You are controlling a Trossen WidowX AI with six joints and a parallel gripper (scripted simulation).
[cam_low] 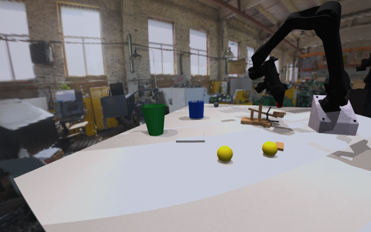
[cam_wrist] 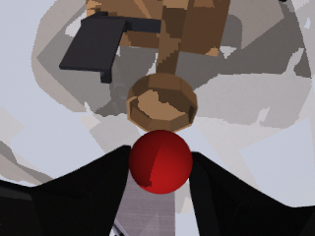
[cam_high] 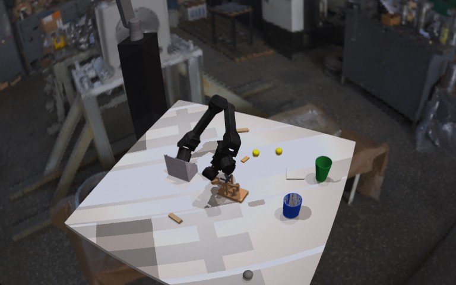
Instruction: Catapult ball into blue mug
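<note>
Right now the wooden catapult is 70 mm ahead of my gripper tip, 40 mm below it and 10 mm to the left of it. Round my gripper tip: flat white tile 380 mm ahead, 210 mm to the left, 90 mm below; red ball 10 mm above; blue mug 420 mm ahead, 70 mm to the right, 70 mm below.
</note>
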